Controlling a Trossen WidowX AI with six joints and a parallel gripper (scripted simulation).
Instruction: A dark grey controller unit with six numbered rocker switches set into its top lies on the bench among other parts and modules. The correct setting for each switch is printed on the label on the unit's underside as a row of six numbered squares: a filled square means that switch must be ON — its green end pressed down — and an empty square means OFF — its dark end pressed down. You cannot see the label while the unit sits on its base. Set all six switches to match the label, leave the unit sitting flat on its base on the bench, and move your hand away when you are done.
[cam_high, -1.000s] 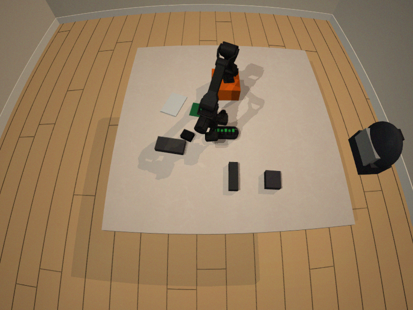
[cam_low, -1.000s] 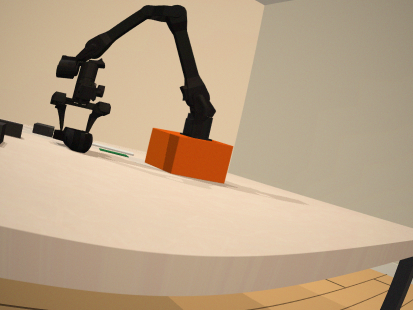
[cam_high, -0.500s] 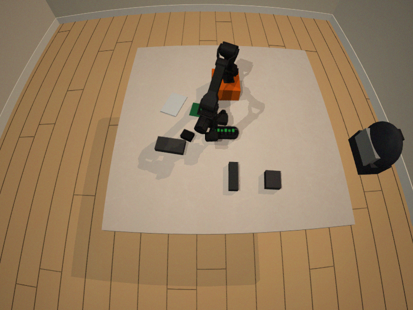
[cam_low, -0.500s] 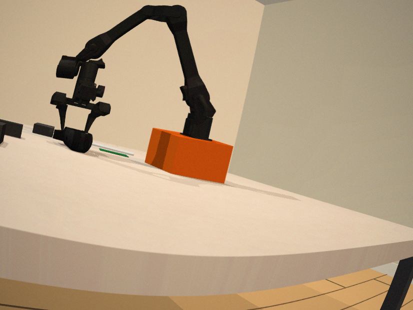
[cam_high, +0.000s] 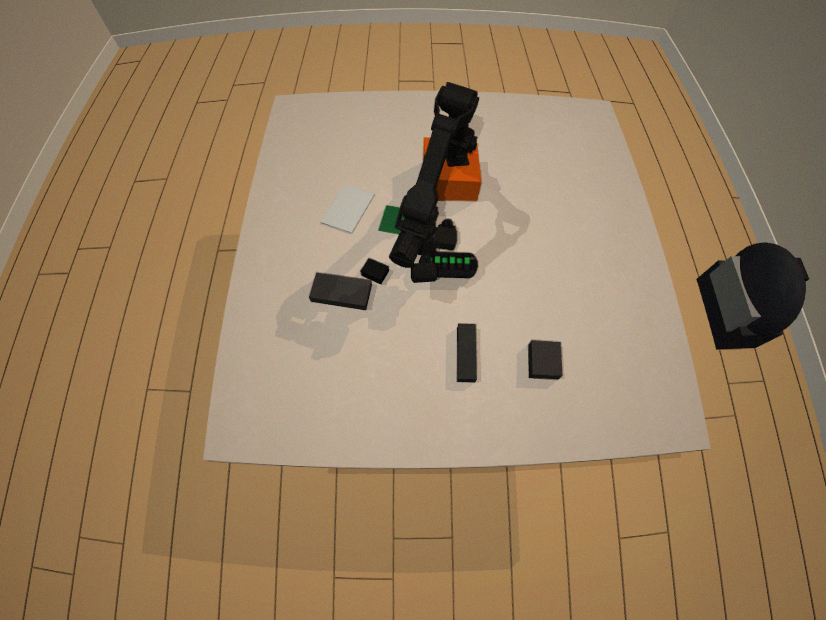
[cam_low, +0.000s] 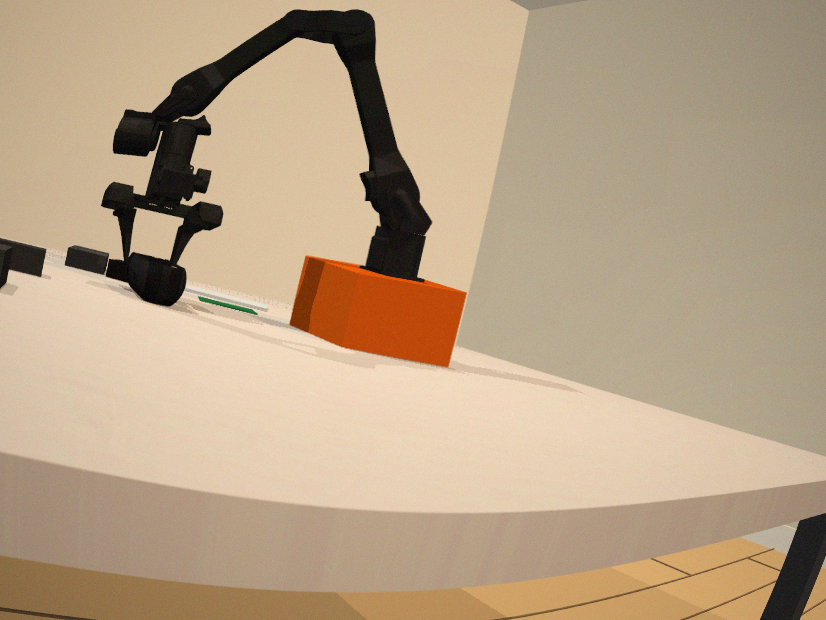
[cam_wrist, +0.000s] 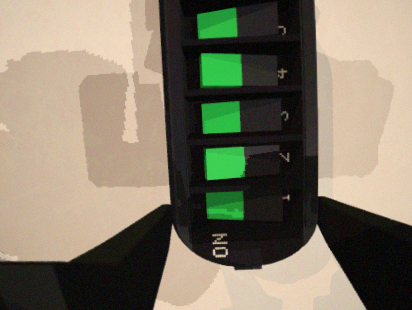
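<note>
Right now the black cube is 14 cm to the right of my gripper tip, 2 cm below it and 1 cm behind it. From my gripper tip the other things lie so: black bar: 26 cm ahead, 5 cm to the left, 2 cm below; flat grey box: 24 cm to the right, 4 cm ahead, 2 cm below; green card: 18 cm behind, 7 cm to the right, 3 cm below.
</note>
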